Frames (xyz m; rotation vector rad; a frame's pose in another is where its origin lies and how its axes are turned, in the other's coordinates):
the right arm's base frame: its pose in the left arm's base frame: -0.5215 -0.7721 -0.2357 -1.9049 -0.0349 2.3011
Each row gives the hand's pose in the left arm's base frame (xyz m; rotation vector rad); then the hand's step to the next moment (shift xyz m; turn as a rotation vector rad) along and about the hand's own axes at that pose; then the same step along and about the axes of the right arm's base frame.
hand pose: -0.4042 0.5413 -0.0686 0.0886 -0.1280 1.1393
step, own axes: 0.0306 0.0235 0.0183 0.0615 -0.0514 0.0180
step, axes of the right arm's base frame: -0.0157 -0.0360 0.0167 -0.0345 -0.0415 -0.0619
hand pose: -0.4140 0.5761 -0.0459 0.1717 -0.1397 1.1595
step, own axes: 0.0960 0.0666 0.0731 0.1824 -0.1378 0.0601
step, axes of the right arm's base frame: -0.0749 -0.1042 0.0503 -0.1066 -0.1269 -0.1686
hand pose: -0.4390 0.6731 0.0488 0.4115 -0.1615 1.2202
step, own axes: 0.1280 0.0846 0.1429 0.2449 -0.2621 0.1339
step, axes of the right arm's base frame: -0.1733 -0.0993 0.0639 -0.1935 -0.1401 -0.2992
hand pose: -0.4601 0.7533 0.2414 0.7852 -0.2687 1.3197
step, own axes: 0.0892 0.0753 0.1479 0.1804 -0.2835 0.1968
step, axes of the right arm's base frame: -0.1833 0.0040 0.0435 -0.2083 -0.0524 -0.3248
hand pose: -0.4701 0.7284 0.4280 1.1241 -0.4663 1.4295
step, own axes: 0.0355 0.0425 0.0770 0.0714 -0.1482 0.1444
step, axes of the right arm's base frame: -0.0822 0.0443 0.0163 -0.1168 0.0171 -0.1843
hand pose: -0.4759 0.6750 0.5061 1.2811 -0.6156 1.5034
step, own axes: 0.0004 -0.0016 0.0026 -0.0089 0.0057 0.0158
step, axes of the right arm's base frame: -0.0014 0.0012 -0.0025 -0.0005 0.0189 -0.0023
